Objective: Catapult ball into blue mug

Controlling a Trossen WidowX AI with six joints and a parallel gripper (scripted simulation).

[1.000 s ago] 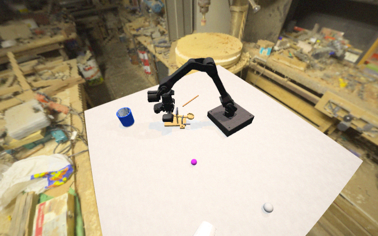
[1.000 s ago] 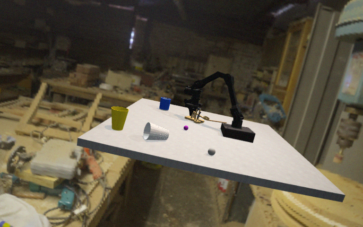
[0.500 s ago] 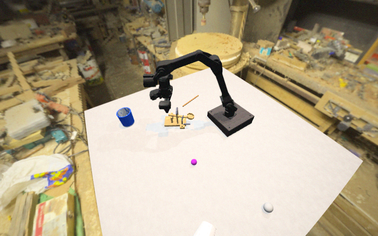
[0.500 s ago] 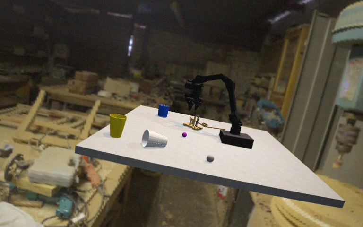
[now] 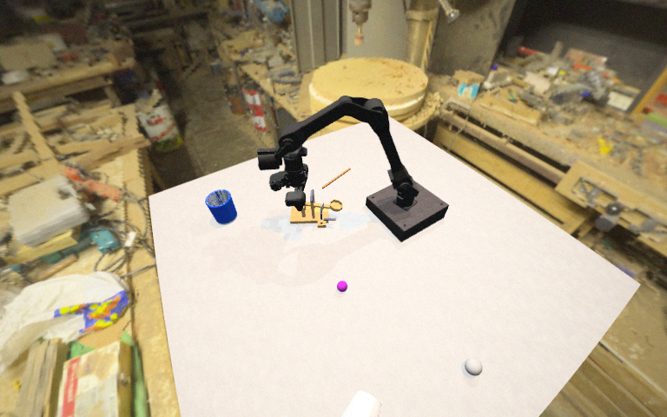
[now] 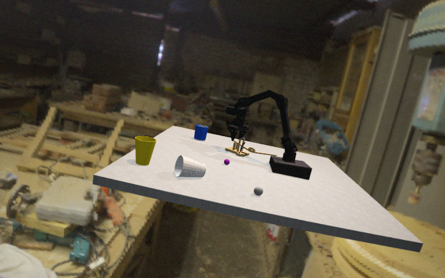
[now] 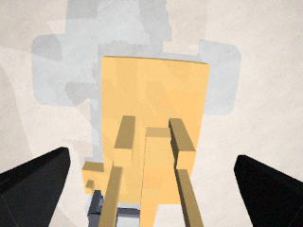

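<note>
My gripper tip is 8 cm short of the magenta ball, 32 cm to the right of it and 6 cm above it. From my gripper tip the other things lie so: blue mug (22 cm ahead, 19 cm to the right, 5 cm below); then thin orange stick (24 cm behind, 8 cm to the right, 7 cm below); then wooden catapult (4 cm behind, 6 cm to the left, 3 cm below).
</note>
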